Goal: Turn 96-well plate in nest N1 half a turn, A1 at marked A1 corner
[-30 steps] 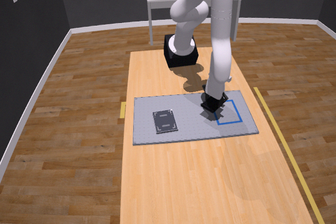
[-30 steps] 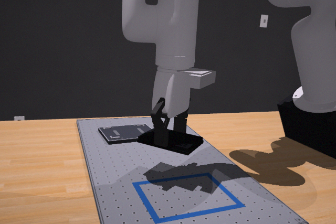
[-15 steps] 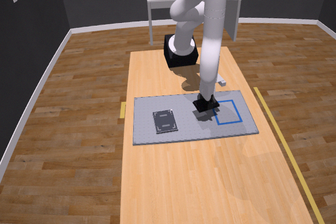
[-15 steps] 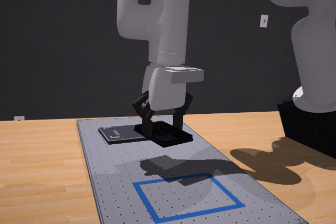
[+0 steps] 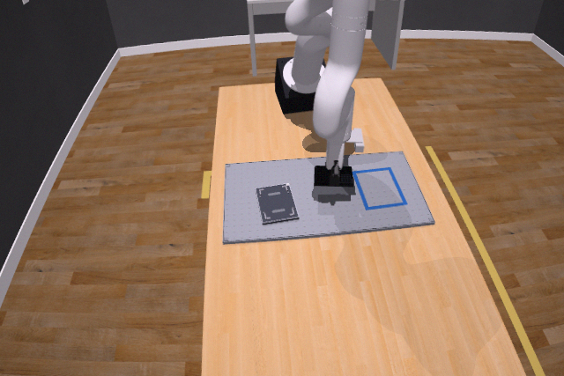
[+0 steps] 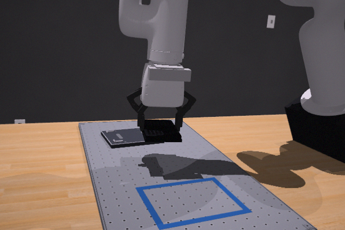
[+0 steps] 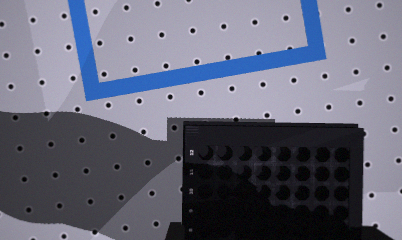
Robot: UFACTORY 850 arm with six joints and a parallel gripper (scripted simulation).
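My hand is 40 mm short of the plate nest N1, 190 mm to the left of it and 100 mm above it. Also, from my hand: black 96-well plate (10 mm below).
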